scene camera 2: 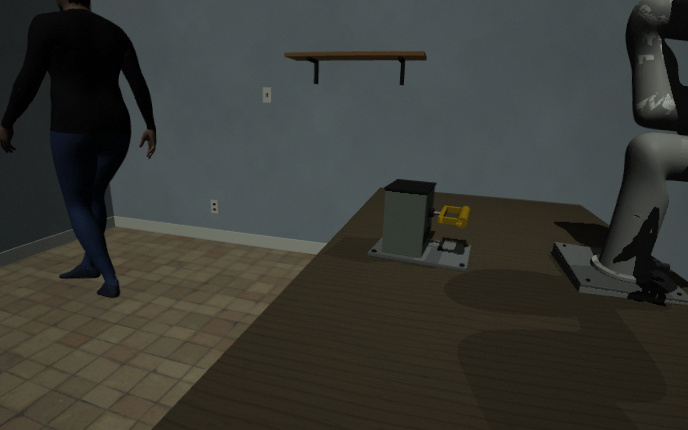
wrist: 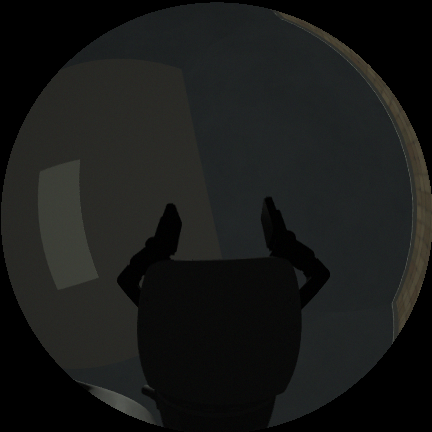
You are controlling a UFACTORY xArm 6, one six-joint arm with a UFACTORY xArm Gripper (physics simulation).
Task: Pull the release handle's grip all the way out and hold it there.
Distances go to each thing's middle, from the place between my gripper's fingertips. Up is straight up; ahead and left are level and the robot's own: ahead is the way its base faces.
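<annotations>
Base plate [scene camera 2: 442, 254]: my hand far above it, far to the left of it, far short of it.
</annotations>
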